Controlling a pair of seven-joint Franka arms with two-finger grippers.
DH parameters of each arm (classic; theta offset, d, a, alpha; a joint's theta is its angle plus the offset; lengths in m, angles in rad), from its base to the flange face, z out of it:
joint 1: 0 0.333 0 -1.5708
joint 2: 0 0 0 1.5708
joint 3: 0 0.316 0.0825 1.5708
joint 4: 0 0 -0.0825 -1.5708
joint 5: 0 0.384 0 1.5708
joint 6: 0 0 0.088 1.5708
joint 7: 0 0.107 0 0
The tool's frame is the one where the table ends.
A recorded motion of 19 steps. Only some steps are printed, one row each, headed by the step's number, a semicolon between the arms.
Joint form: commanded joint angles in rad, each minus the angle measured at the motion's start. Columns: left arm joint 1, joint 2, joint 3, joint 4, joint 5, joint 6, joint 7; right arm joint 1, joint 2, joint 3, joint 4, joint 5, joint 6, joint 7.
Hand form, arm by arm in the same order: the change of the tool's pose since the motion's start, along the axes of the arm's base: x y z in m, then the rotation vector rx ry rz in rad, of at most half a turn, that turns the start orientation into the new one. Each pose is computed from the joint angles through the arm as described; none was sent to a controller.
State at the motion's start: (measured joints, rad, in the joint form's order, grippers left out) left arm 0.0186 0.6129 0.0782 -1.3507 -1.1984 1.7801 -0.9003; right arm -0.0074 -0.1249 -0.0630 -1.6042 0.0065 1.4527 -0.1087
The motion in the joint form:
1: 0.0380 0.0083 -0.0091 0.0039 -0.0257 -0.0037 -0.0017; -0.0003 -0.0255 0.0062 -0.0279 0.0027 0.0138 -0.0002
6: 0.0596 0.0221 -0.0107 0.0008 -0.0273 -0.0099 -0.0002; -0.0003 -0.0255 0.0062 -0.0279 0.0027 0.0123 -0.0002
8: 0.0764 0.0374 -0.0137 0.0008 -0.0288 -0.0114 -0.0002; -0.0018 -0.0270 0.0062 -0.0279 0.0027 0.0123 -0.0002
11: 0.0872 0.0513 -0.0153 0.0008 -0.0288 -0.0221 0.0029; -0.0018 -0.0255 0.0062 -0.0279 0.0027 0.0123 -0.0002
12: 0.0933 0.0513 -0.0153 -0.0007 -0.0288 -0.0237 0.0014; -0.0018 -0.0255 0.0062 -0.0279 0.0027 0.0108 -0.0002
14: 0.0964 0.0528 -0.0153 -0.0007 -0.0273 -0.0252 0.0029; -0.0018 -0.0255 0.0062 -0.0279 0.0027 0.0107 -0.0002
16: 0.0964 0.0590 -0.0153 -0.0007 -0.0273 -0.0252 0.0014; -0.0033 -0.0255 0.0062 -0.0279 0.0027 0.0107 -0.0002
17: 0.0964 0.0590 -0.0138 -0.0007 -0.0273 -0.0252 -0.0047; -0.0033 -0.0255 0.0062 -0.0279 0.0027 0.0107 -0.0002
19: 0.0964 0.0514 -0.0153 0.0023 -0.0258 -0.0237 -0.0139; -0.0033 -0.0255 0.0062 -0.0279 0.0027 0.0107 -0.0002
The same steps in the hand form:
1: 0.0020 0.0214 -0.0021 -0.0305 0.0043 0.0379; -0.0065 0.0035 0.0011 0.0026 -0.0116 0.0063
6: 0.0019 0.0356 -0.0135 -0.0362 0.0214 0.0533; -0.0067 0.0036 0.0009 0.0027 -0.0101 0.0063
8: 0.0023 0.0461 -0.0245 -0.0411 0.0367 0.0672; -0.0072 0.0028 0.0017 0.0027 -0.0116 0.0048
11: 0.0017 0.0519 -0.0345 -0.0472 0.0511 0.0667; -0.0067 0.0028 0.0009 0.0027 -0.0101 0.0048
12: 0.0011 0.0562 -0.0352 -0.0485 0.0543 0.0721; -0.0069 0.0028 0.0008 0.0028 -0.0086 0.0048
14: 0.0009 0.0583 -0.0364 -0.0477 0.0551 0.0728; -0.0069 0.0028 0.0008 0.0028 -0.0085 0.0048
16: 0.0011 0.0583 -0.0409 -0.0484 0.0627 0.0735; -0.0070 0.0021 0.0008 0.0028 -0.0085 0.0033
17: 0.0010 0.0592 -0.0410 -0.0484 0.0681 0.0774; -0.0070 0.0021 0.0008 0.0028 -0.0085 0.0033
19: 0.0014 0.0585 -0.0341 -0.0478 0.0654 0.0805; -0.0070 0.0021 0.0008 0.0028 -0.0085 0.0033

